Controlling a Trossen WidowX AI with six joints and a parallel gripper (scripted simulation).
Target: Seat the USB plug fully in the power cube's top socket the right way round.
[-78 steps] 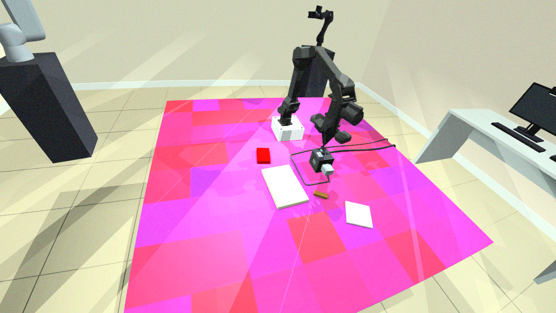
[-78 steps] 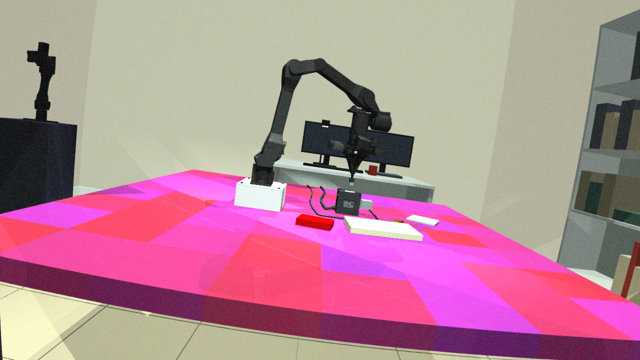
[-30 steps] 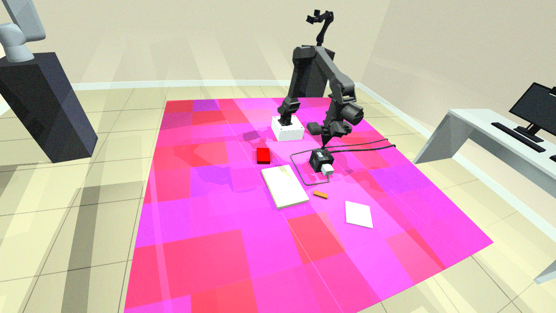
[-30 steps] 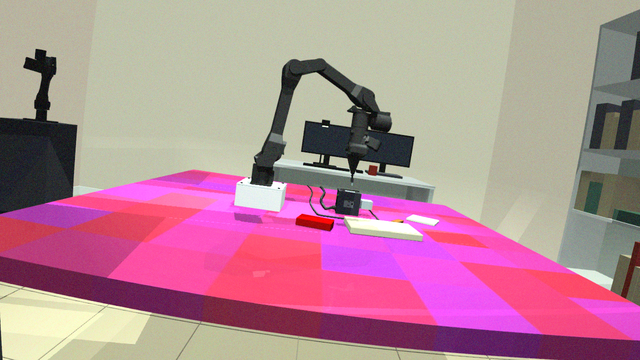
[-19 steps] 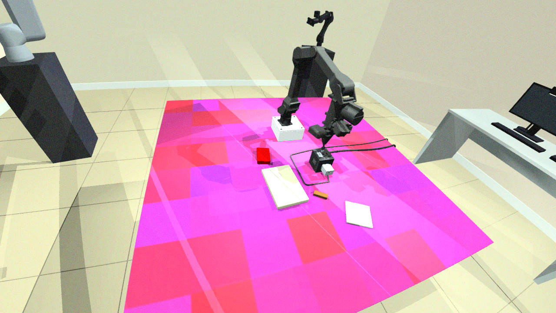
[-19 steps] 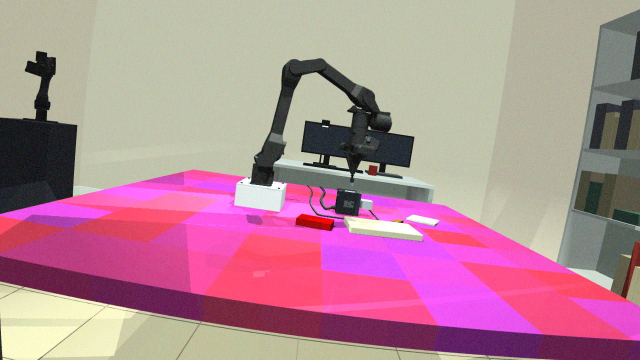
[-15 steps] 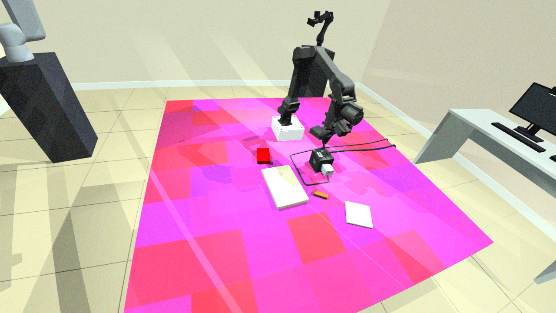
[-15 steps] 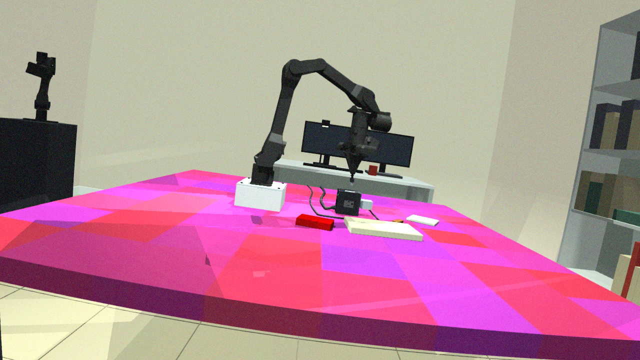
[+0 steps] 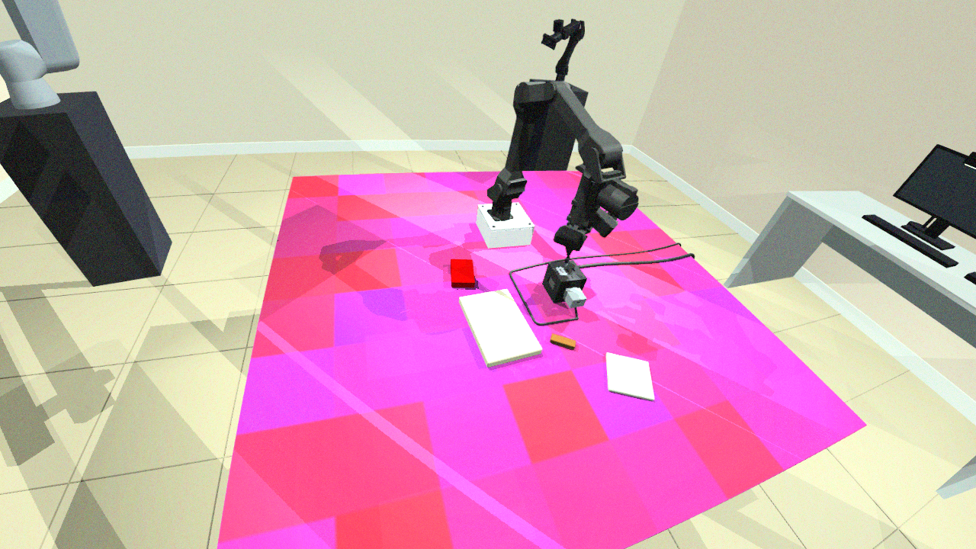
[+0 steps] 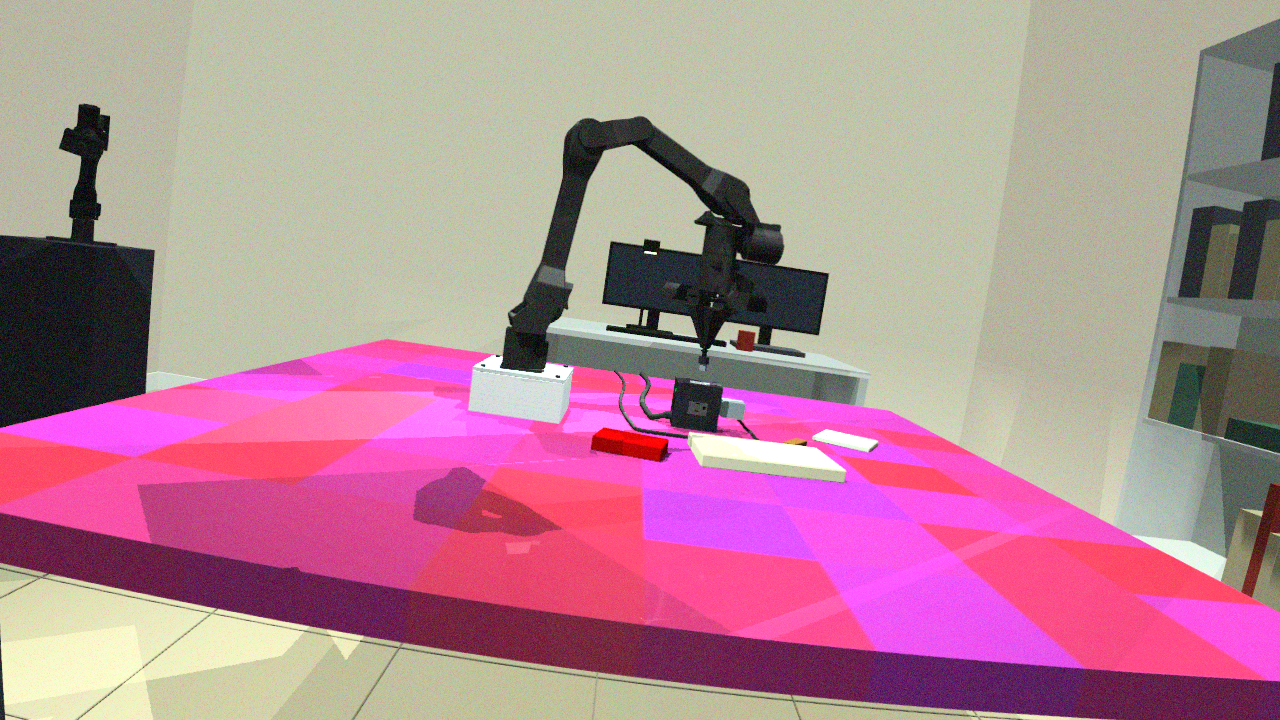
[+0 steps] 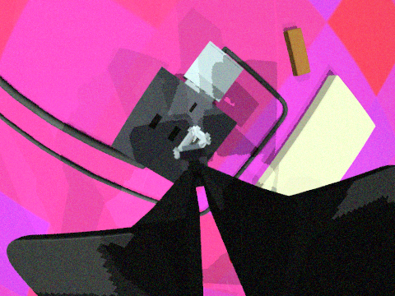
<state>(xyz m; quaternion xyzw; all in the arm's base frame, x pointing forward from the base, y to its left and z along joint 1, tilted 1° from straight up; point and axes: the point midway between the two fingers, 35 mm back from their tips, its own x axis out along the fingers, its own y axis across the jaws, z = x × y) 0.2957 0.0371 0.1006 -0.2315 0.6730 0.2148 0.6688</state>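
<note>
Now: gripper tip 20 mm above the USB plug. Round my gripper tip: brown block: 150 mm ahead, 130 mm below, 80 mm to the right; cream book: 200 mm to the right, 130 mm below, 60 mm ahead; USB socket: 70 mm below.
</note>
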